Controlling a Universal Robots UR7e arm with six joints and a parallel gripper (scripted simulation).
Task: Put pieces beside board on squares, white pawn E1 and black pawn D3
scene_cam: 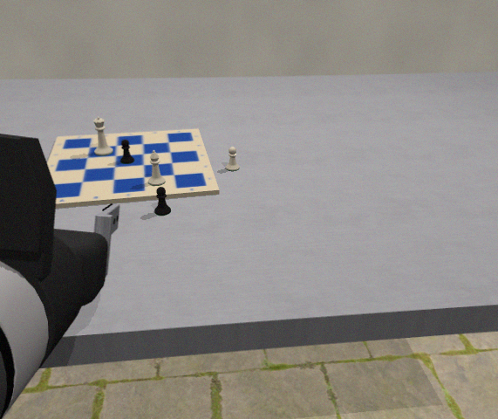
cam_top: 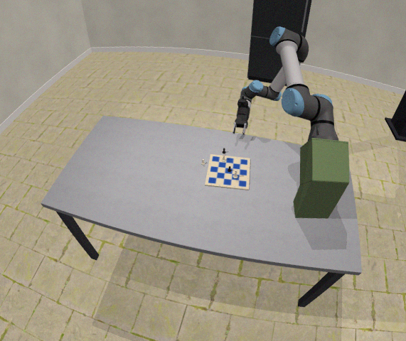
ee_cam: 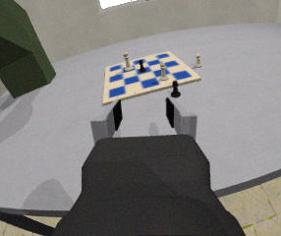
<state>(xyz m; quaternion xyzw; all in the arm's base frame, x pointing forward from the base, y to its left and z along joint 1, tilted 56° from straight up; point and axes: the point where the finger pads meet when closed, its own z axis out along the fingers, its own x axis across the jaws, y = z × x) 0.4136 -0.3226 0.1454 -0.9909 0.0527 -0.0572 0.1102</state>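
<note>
Right now the white pawn is 22 cm to the left of my hand, 17 cm ahead of it and 6 cm below it. Also, from my hand: white bishop: 18 cm to the left, 7 cm ahead, 4 cm below; then white queen: 29 cm to the left, 4 cm below; then cream chessboard: 26 cm to the left, 7 cm below, 3 cm ahead.
</note>
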